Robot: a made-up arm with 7 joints.
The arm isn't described. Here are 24 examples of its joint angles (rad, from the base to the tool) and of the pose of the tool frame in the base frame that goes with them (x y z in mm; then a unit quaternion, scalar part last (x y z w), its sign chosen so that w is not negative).
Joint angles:
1: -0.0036 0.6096 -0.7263 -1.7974 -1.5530 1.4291 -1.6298
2: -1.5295 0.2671 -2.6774 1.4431 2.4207 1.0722 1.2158
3: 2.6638 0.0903 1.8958 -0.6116 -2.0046 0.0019 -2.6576
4: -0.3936 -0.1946 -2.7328 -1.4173 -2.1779 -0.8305 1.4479
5: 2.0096 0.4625 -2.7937 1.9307 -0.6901 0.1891 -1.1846
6: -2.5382 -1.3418 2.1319 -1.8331 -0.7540 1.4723 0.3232
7: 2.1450 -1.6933 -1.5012 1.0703 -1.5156 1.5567 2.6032
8: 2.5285 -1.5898 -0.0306 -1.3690 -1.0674 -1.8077 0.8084
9: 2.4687 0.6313 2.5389 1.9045 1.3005 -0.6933 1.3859
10: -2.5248 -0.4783 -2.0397 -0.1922 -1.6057 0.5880 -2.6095
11: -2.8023 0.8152 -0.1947 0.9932 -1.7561 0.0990 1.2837
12: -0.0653 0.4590 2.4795 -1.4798 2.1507 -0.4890 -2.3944
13: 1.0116 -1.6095 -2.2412 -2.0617 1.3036 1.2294 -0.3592
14: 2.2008 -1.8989 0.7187 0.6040 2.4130 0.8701 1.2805
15: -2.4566 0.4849 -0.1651 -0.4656 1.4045 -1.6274 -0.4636
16: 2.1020 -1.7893 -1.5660 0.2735 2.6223 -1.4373 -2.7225
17: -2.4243 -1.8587 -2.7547 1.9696 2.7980 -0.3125 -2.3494
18: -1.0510 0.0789 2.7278 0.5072 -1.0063 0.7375 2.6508
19: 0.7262 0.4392 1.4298 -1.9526 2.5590 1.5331 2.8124
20: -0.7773 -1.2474 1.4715 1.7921 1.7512 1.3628 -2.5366
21: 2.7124 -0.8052 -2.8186 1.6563 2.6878 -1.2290 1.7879
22: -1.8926 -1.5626 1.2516 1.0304 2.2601 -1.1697 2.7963
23: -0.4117 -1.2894 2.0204 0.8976 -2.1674 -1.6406 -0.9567
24: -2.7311 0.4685 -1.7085 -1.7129 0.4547 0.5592 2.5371
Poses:
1: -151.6 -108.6 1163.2 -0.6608 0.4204 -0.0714 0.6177
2: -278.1 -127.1 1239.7 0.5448 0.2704 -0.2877 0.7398
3: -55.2 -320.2 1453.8 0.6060 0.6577 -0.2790 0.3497
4: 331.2 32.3 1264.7 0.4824 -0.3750 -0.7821 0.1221
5: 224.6 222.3 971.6 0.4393 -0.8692 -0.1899 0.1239
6: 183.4 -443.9 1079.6 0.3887 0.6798 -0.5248 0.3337
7: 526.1 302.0 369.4 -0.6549 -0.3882 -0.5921 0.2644
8: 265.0 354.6 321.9 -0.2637 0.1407 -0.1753 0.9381
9: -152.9 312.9 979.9 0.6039 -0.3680 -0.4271 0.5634
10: 478.0 -170.4 1381.9 -0.0976 0.8270 0.4868 0.2637
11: -761.3 149.5 803.3 -0.8899 -0.0091 -0.1030 0.4443
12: 594.7 277.9 882.8 0.0321 -0.5354 -0.8310 0.1472
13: -381.7 158.8 1001.4 -0.0435 0.7505 -0.1129 0.6497
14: 328.5 787.0 413.2 -0.3755 -0.0960 -0.7501 0.5359
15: -211.2 -16.1 1301.2 0.4287 0.3039 0.4754 0.7056
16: 541.5 489.7 374.1 0.3121 0.1772 0.8886 0.2855
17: -24.4 -137.0 197.8 0.6428 -0.3536 0.0437 0.6781
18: 130.9 -258.1 1402.8 -0.0736 0.3969 0.7738 0.4881
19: 113.2 225.6 822.1 -0.3370 -0.1953 -0.2215 0.8940
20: -42.1 -542.4 606.0 -0.6154 -0.6180 -0.2949 0.3905
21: 389.3 137.0 521.3 0.0875 -0.5185 -0.0220 0.8503
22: 481.9 -412.4 874.0 -0.5104 0.6747 0.4204 0.3279
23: -448.6 -419.8 546.2 0.5449 -0.5171 0.5614 0.3473
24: -80.3 588.4 997.9 -0.3908 0.4407 -0.5103 0.6266
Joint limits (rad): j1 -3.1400..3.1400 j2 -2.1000..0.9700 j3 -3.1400..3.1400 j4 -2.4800..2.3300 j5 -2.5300..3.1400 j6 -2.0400..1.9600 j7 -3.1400..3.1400
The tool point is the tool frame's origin. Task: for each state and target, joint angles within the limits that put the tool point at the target. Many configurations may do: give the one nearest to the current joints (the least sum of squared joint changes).
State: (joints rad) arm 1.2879 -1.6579 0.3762 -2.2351 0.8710 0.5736 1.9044
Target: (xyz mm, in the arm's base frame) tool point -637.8 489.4 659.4
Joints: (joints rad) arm 0.7576 -0.9212 0.0178 -1.3784 0.7752 0.7552 1.9051
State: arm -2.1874 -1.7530 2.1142 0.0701 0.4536 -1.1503 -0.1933
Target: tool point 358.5 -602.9 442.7
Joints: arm -2.2610 -2.0588 2.0734 -0.1031 0.3960 -1.7625 -0.2122
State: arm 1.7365 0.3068 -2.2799 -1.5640 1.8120 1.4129 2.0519
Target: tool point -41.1 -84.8 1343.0
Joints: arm 1.6887 -0.3721 -2.5439 -1.0424 1.5260 1.4091 2.0347
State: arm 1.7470 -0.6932 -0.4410 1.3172 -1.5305 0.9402 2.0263
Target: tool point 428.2 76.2 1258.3
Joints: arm 2.0918 -0.6875 -0.6434 0.9953 -1.6066 0.7800 2.0125
